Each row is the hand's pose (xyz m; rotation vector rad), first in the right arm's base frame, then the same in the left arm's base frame.
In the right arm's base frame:
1: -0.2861 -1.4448 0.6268 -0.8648 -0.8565 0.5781
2: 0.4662 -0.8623 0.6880 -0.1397 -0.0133 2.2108
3: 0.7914 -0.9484 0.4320 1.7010 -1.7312 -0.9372
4: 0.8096 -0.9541 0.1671 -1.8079 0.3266 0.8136
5: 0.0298 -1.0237 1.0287 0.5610 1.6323 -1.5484
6: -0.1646 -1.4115 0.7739 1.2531 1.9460 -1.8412
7: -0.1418 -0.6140 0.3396 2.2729 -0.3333 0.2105
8: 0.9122 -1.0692 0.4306 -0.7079 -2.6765 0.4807
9: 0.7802 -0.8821 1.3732 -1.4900 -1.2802 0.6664
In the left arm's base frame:
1: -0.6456 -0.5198 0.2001 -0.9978 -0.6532 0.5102
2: 0.1985 -0.0830 0.1241 -0.0912 0.1735 2.0356
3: 0.4744 -0.2538 -0.1469 1.4216 -1.8582 -0.9640
4: 0.4626 -0.2903 -0.4097 -1.8163 0.6021 0.7706
5: -0.2200 -0.1248 0.5187 0.5921 1.5895 -1.8147
6: -0.5050 -0.4944 0.3309 1.3663 1.7972 -2.1058
7: -0.3911 0.2356 -0.1975 2.1185 -0.4605 0.0235
8: 0.5715 -0.3943 -0.1441 -0.9240 -2.4811 0.6065
9: 0.5763 -0.0891 0.7766 -1.6233 -1.0335 0.6935

